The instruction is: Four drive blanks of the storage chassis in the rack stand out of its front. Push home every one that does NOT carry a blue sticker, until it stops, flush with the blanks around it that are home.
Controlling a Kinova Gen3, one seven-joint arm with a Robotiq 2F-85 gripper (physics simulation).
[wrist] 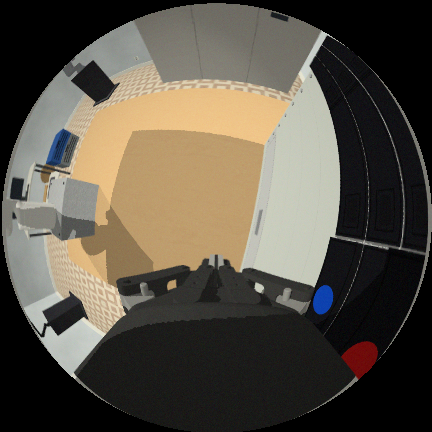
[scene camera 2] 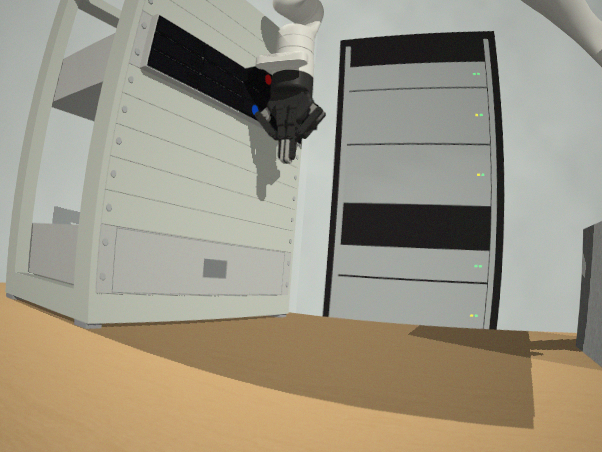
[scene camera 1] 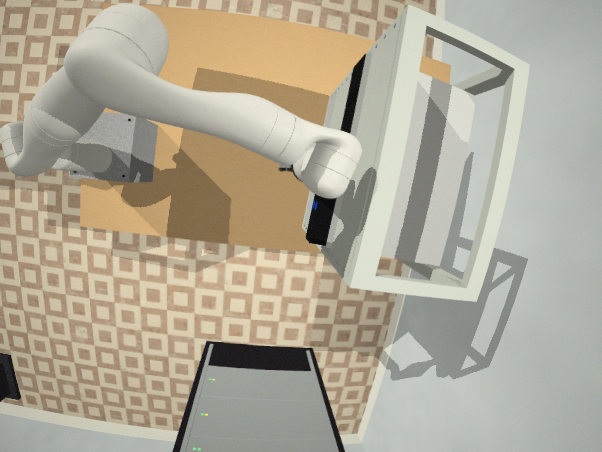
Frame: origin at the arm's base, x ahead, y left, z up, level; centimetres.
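Seen in the pictures: gripper, fingertip midpoint: (wrist: 215, 262) (scene camera 2: 286, 162); arm's base, origin of the base link: (wrist: 52, 215) (scene camera 1: 98, 157).
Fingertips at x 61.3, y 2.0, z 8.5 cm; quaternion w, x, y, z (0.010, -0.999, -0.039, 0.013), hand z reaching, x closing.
Pixels of each thing's middle, then the offset from my fingertips to it. "*": a spot on its surface instead. Level surfaces: height alone.
- black storage chassis, surface spot: (scene camera 2: 200, 67) * dx +8.4, dy +16.1, dz +12.2 cm
- black block, surface spot: (scene camera 1: 320, 222) * dx +3.9, dy -12.0, dz +16.8 cm
- wooden table, its level: dz -27.7 cm
The black storage chassis (scene camera 2: 200, 67) sits high in the pale rack (scene camera 2: 97, 200) (scene camera 1: 372, 210). A blank with a red sticker (scene camera 2: 268, 79) (wrist: 361, 356) stands out of its front, partly behind the gripper. A blank with a blue sticker (scene camera 2: 255, 109) (wrist: 323, 299) is in the row below; in the wrist view its edge juts a little past its neighbour. In scene camera 1, a black block (scene camera 1: 320, 222) with a blue mark stands out at the chassis end. My gripper (scene camera 2: 286, 157) (wrist: 215, 262) is shut and empty, pointing down before the chassis, tips below the stickers. Other stickers are hidden.
Plain panels (scene camera 2: 200, 160) fill the rack below the chassis, above a grey drawer unit (scene camera 2: 165, 270). A second dark-framed rack (scene camera 2: 415, 172) (scene camera 1: 260, 400) stands beyond. The grey arm base block (scene camera 1: 142, 150) (wrist: 75, 207) is on the wooden table (scene camera 1: 260, 210).
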